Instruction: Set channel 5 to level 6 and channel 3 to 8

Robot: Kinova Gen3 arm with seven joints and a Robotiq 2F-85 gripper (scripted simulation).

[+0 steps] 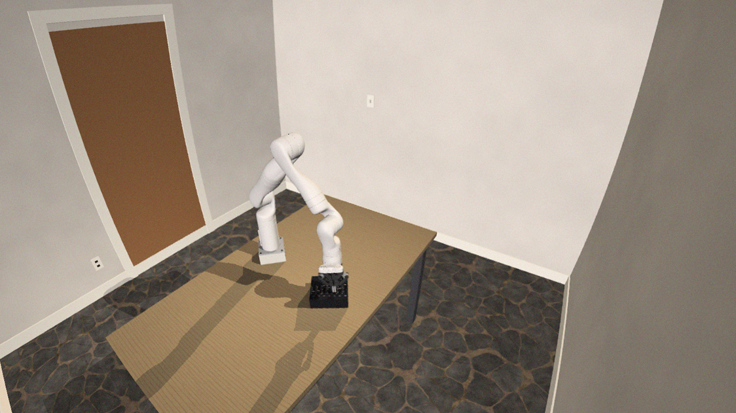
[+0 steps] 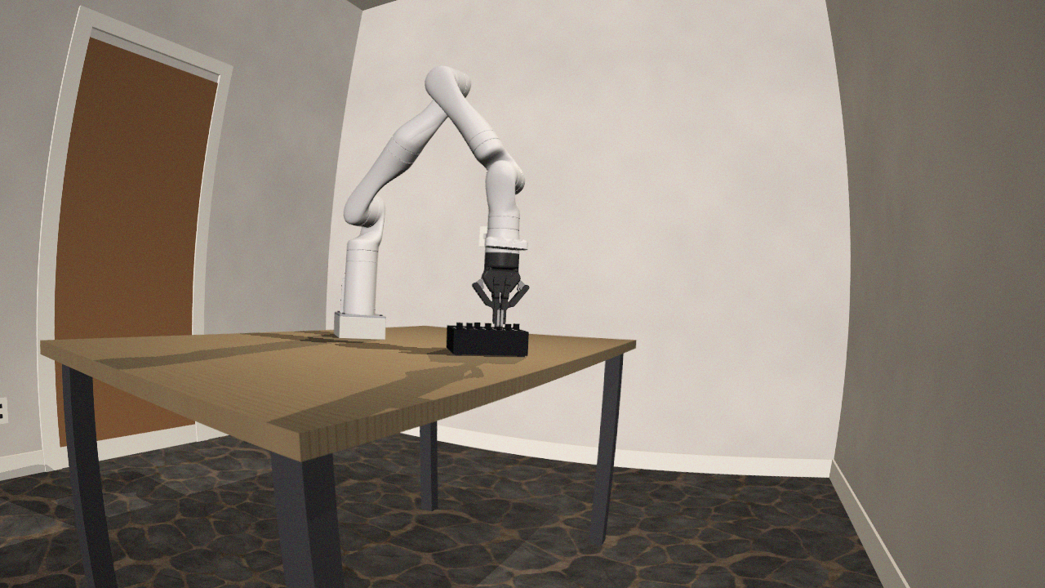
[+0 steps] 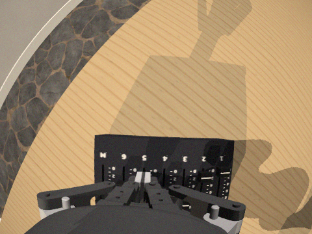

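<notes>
Now: hand 1 cm past the channel 5 fader cap, 1 cm to the right of it and 1 cm above it. Round my hand: M fader cap (2 cm ahead, 5 cm to the left, 1 cm below); channel 4 fader cap (3 cm behind, 1 cm below); channel 3 fader cap (5 cm behind, 1 cm below).
</notes>
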